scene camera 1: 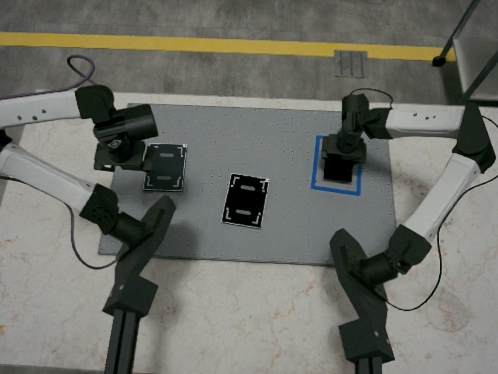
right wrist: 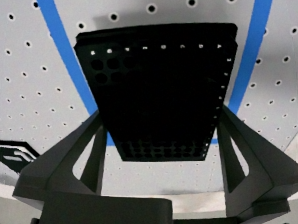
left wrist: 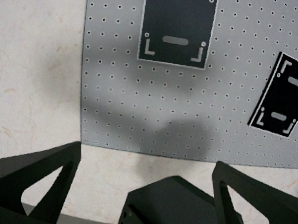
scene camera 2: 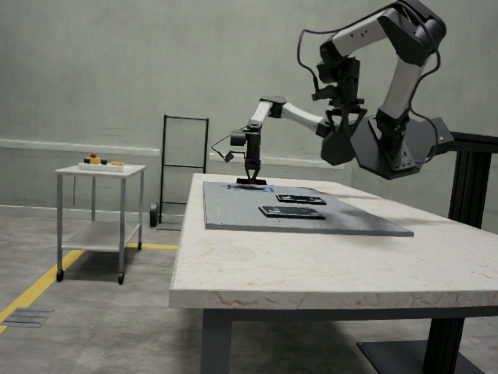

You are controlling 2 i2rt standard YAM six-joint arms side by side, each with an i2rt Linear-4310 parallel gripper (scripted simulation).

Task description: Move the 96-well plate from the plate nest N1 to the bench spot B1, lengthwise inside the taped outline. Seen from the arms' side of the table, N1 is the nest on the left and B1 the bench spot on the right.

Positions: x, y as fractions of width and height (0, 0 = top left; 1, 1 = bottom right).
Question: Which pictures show the left gripper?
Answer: Scene camera 1, the left wrist view and scene camera 2 only.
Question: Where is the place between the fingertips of the right gripper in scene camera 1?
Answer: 0.68, 0.43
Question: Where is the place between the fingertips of the left gripper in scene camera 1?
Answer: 0.27, 0.46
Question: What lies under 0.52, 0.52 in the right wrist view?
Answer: A black 96-well plate.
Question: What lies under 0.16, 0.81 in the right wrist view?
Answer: The right gripper.
